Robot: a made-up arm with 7 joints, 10 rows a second.
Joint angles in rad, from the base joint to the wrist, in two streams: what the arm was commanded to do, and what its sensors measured. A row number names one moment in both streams.
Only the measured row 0 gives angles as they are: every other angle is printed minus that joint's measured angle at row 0.
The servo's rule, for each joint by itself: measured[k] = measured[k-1] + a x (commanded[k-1-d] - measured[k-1]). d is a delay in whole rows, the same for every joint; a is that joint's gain. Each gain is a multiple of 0.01, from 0.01 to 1. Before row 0 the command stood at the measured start. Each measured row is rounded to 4 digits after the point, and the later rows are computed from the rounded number. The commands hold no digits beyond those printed.
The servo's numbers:
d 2
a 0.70 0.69 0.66 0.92 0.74 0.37 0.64
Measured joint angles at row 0:
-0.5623, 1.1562, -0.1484, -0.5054, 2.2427, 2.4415, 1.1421
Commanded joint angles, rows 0 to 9:
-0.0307, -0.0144, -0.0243, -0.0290, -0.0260, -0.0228, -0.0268
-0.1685, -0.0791, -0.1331, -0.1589, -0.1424, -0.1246, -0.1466
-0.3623, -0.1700, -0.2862, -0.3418, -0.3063, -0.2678, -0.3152
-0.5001, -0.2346, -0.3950, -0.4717, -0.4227, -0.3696, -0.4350
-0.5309, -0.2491, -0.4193, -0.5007, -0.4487, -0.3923, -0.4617
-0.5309, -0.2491, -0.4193, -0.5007, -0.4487, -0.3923, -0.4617
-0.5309, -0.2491, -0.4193, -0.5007, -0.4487, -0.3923, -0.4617
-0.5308, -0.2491, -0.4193, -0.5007, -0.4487, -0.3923, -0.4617
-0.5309, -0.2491, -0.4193, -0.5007, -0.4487, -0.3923, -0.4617
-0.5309, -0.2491, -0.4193, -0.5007, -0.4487, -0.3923, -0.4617
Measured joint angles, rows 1 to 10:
0.0000, 0.0000, 0.0000, 0.0000, 0.0000, 0.0000, 0.0000
0.0000, 0.0000, 0.0000, 0.0000, 0.0000, 0.0000, 0.0000
-0.0215, -0.0099, -0.0160, -0.0267, -0.0192, -0.0084, -0.0172
-0.1244, -0.0576, -0.0933, -0.1483, -0.1104, -0.0514, -0.1000
-0.2909, -0.1352, -0.2206, -0.3263, -0.2554, -0.1315, -0.2377
-0.4373, -0.2038, -0.3357, -0.4601, -0.3792, -0.2196, -0.3640
-0.5028, -0.2351, -0.3909, -0.4975, -0.4306, -0.2835, -0.4265
-0.5225, -0.2448, -0.4096, -0.5004, -0.4440, -0.3238, -0.4490
-0.5284, -0.2478, -0.4160, -0.5007, -0.4475, -0.3491, -0.4571
-0.5301, -0.2487, -0.4182, -0.5007, -0.4484, -0.3651, -0.4600

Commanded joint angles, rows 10 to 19:
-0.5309, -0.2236, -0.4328, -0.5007, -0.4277, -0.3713, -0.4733
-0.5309, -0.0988, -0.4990, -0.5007, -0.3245, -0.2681, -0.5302
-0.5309, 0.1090, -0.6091, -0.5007, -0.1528, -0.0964, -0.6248
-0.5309, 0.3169, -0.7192, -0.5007, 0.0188, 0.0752, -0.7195
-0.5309, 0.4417, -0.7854, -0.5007, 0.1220, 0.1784, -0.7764
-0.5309, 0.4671, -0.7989, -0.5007, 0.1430, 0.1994, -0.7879
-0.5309, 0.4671, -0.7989, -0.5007, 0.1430, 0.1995, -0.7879
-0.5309, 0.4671, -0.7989, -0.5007, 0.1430, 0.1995, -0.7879
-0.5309, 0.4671, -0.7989, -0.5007, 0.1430, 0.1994, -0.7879
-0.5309, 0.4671, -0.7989, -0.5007, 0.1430, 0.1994, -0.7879
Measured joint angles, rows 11 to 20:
-0.5307, -0.2490, -0.4189, -0.5007, -0.4486, -0.3752, -0.4611
-0.5308, -0.2491, -0.4192, -0.5007, -0.4487, -0.3815, -0.4615
-0.5309, -0.2315, -0.4282, -0.5007, -0.4332, -0.3777, -0.4691
-0.5309, -0.1399, -0.4749, -0.5007, -0.3528, -0.3371, -0.5082
-0.5309, 0.0318, -0.5635, -0.5007, -0.2048, -0.2480, -0.5828
-0.5309, 0.2285, -0.6663, -0.5007, -0.0393, -0.1284, -0.6703
-0.5309, 0.3756, -0.7449, -0.5007, 0.0801, -0.0149, -0.7382
-0.5309, 0.4387, -0.7805, -0.5007, 0.1266, 0.0644, -0.7700
-0.5309, 0.4583, -0.7926, -0.5007, 0.1387, 0.1144, -0.7815
-0.5309, 0.4644, -0.7968, -0.5007, 0.1419, 0.1459, -0.7856

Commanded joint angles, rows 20 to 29:
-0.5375, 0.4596, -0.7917, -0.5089, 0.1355, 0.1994, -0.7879
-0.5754, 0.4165, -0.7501, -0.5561, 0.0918, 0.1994, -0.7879
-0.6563, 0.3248, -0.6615, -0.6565, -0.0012, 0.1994, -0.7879
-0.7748, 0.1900, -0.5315, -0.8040, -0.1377, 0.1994, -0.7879
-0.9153, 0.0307, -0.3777, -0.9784, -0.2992, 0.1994, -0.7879
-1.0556, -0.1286, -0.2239, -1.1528, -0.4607, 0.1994, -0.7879
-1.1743, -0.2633, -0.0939, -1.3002, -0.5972, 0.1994, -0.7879
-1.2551, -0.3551, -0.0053, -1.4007, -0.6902, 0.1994, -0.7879
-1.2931, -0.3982, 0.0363, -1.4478, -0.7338, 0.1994, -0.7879
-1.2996, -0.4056, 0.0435, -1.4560, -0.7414, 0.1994, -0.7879
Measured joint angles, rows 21 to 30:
-0.5309, 0.4663, -0.7982, -0.5007, 0.1427, 0.1657, -0.7871
-0.5309, 0.4669, -0.7987, -0.5007, 0.1429, 0.1782, -0.7876
-0.5355, 0.4619, -0.7941, -0.5082, 0.1374, 0.1860, -0.7878
-0.5634, 0.4306, -0.7651, -0.5523, 0.1037, 0.1910, -0.7879
-0.6284, 0.3576, -0.6967, -0.6482, 0.0261, 0.1941, -0.7879
-0.7309, 0.2420, -0.5877, -0.7915, -0.0951, 0.1961, -0.7879
-0.8600, 0.0962, -0.4491, -0.9634, -0.2461, 0.1973, -0.7879
-0.9969, -0.0589, -0.3005, -1.1376, -0.4049, 0.1981, -0.7879
-1.1211, -0.1999, -0.1641, -1.2872, -0.5472, 0.1986, -0.7879
-1.2149, -0.3070, -0.0593, -1.3916, -0.6530, 0.1989, -0.7879

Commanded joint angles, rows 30 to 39:
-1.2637, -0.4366, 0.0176, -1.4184, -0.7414, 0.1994, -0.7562
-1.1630, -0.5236, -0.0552, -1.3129, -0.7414, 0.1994, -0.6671
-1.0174, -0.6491, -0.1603, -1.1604, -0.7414, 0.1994, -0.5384
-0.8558, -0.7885, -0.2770, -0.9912, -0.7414, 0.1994, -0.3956
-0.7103, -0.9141, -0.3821, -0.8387, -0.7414, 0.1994, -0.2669
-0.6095, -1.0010, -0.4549, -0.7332, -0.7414, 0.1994, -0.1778
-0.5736, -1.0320, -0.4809, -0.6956, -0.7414, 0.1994, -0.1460
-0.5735, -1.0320, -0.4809, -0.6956, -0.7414, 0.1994, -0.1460
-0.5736, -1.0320, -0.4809, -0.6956, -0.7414, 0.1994, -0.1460
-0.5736, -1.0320, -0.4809, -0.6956, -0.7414, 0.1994, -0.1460
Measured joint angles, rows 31 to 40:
-1.2696, -0.3699, 0.0038, -1.4433, -0.7128, 0.1991, -0.7879
-1.2906, -0.3945, 0.0300, -1.4550, -0.7340, 0.1992, -0.7879
-1.2718, -0.4235, 0.0218, -1.4213, -0.7395, 0.1993, -0.7676
-1.1956, -0.4926, -0.0290, -1.3216, -0.7409, 0.1993, -0.7033
-1.0709, -0.6006, -0.1157, -1.1733, -0.7413, 0.1993, -0.5978
-0.9203, -0.7303, -0.2222, -1.0058, -0.7414, 0.1993, -0.4684
-0.7733, -0.8571, -0.3277, -0.8521, -0.7414, 0.1993, -0.3394
-0.6586, -0.9564, -0.4117, -0.7427, -0.7414, 0.1993, -0.2360
-0.5991, -1.0086, -0.4574, -0.6994, -0.7414, 0.1993, -0.1784
-0.5812, -1.0247, -0.4729, -0.6959, -0.7414, 0.1993, -0.1577

